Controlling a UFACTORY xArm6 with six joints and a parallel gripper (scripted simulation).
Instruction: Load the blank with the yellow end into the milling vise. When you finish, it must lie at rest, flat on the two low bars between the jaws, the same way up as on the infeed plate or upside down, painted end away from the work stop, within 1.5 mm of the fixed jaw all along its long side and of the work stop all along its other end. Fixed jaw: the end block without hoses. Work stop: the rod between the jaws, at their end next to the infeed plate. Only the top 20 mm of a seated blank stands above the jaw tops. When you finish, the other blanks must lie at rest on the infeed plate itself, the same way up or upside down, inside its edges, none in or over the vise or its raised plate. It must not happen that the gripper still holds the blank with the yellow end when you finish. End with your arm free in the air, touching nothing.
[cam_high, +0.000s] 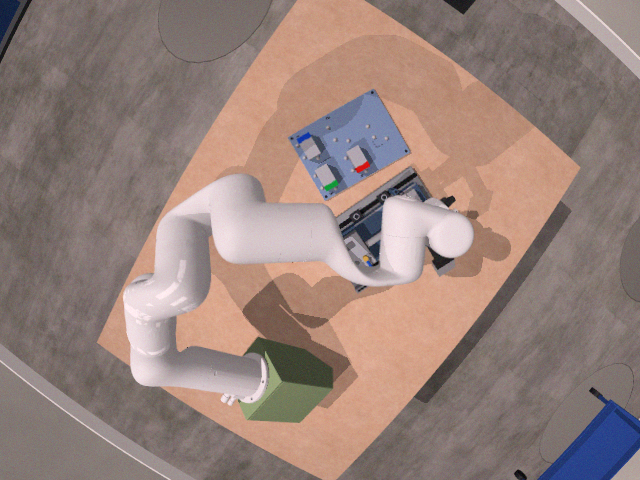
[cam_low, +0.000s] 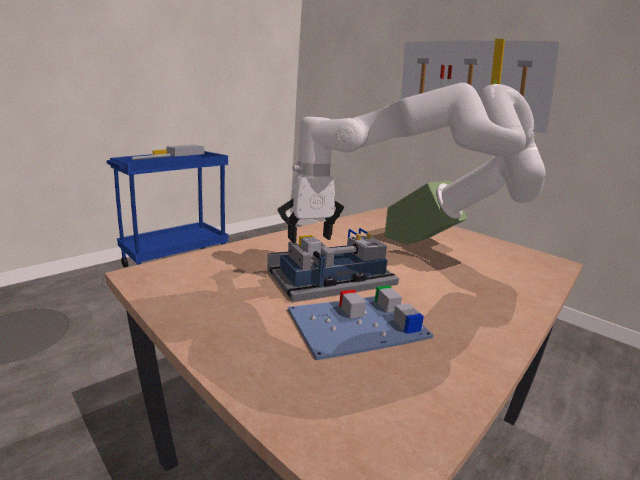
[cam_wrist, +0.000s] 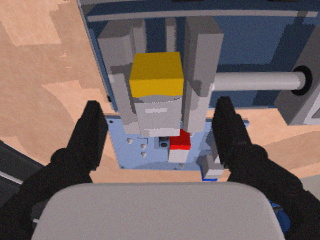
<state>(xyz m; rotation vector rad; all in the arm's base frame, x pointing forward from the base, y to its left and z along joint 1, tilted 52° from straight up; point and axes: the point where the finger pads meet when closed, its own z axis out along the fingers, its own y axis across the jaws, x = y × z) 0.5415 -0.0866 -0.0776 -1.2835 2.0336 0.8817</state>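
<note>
My hand is 30 mm above the yellow-ended blank. Also, from my hand: hosed block (160 mm behind, 60 mm to the left, 50 mm below); then fixed jaw (50 mm below, 30 mm ahead, 10 mm to the right); then moving jaw (50 mm below, 30 mm behind, 10 mm to the left).
</note>
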